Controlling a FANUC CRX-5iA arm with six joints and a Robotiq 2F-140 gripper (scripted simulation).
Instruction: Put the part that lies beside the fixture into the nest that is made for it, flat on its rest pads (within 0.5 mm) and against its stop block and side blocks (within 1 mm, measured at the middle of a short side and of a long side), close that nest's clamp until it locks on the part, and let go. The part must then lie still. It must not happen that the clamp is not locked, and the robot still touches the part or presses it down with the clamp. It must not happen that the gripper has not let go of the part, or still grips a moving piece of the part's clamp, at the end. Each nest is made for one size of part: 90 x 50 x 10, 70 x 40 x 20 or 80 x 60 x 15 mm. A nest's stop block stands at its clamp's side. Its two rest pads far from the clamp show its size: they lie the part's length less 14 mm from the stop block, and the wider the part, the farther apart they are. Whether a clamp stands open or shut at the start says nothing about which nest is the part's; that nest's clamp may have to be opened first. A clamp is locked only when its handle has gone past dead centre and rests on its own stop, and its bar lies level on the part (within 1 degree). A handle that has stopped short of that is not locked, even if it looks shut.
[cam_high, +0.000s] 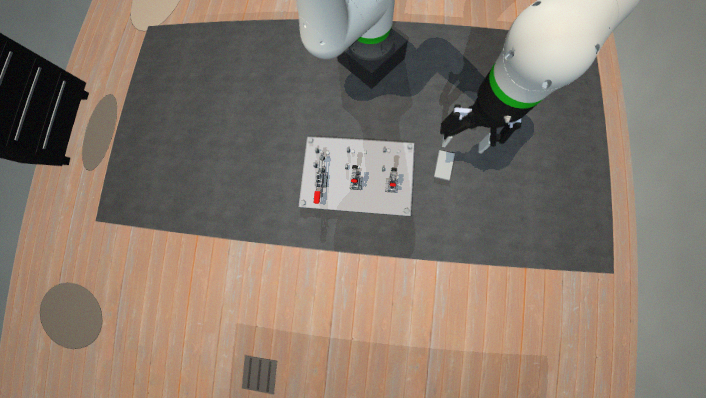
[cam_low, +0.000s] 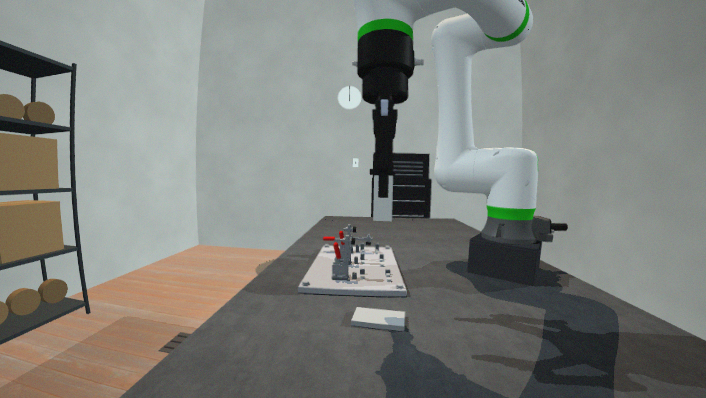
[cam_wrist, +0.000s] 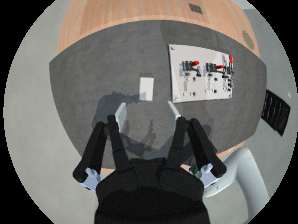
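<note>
Now: hand 210 mm above the flat grey block. Round my hand: fixture plate 270 mm to the right, 210 mm below, 70 mm ahead.
</note>
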